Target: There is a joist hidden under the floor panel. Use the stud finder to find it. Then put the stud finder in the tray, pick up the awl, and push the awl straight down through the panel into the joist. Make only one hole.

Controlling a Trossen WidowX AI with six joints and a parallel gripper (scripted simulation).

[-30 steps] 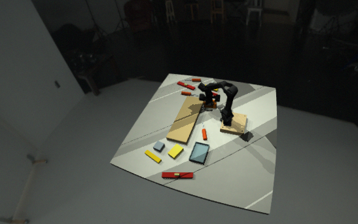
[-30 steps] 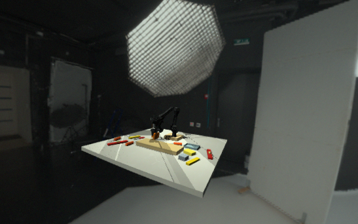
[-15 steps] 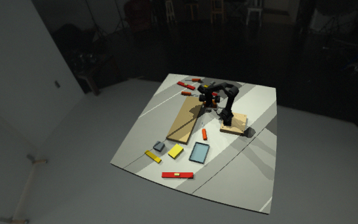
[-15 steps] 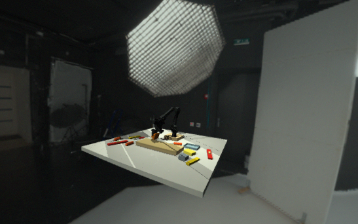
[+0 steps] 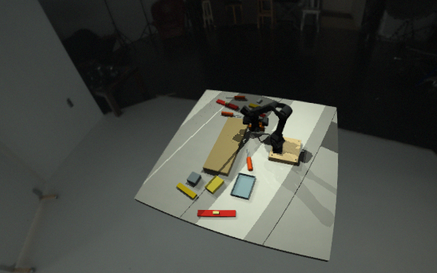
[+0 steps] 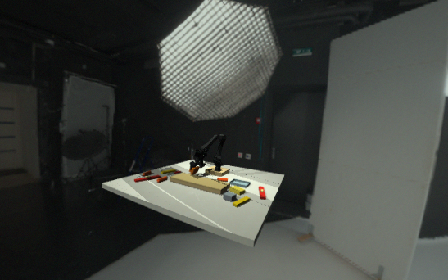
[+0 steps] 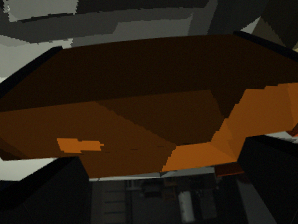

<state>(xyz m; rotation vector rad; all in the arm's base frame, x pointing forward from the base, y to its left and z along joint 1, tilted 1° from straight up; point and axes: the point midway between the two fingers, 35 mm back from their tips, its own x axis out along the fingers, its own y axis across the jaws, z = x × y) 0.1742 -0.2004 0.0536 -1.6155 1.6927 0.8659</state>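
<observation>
The stud finder is 20 mm behind my gripper tip and 10 mm below it. Round my gripper tip: blue-grey tray 510 mm to the left, 60 mm below, 20 mm ahead; then yellow block 530 mm to the left, 210 mm ahead, 60 mm below; then awl 70 mm below, 40 mm to the right, 20 mm behind.
</observation>
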